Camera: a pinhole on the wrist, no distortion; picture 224 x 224 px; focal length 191.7 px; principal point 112.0 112.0 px. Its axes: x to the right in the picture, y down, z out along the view. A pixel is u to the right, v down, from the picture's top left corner.
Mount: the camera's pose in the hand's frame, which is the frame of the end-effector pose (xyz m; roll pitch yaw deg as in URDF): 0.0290 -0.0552 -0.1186 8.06 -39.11 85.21
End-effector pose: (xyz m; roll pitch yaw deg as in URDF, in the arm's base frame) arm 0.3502 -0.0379 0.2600 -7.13 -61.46 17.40
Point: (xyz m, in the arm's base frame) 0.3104 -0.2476 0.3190
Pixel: 126.1 149.1
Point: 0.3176 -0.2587 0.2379
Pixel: 95.4 211.7
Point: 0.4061 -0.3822 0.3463
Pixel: 33.8 109.6
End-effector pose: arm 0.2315 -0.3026 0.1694 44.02 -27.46 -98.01
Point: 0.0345 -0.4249 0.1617
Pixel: 135.3 48.1
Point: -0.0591 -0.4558 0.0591
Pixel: 54.0 68.1
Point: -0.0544 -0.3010 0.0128
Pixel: 65.9 167.3
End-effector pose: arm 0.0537 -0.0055 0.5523 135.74 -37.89 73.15
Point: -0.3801 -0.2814 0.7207
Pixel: behind the camera
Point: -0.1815 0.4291 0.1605
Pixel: 14.8 120.9
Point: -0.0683 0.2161 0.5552
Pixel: outside the picture
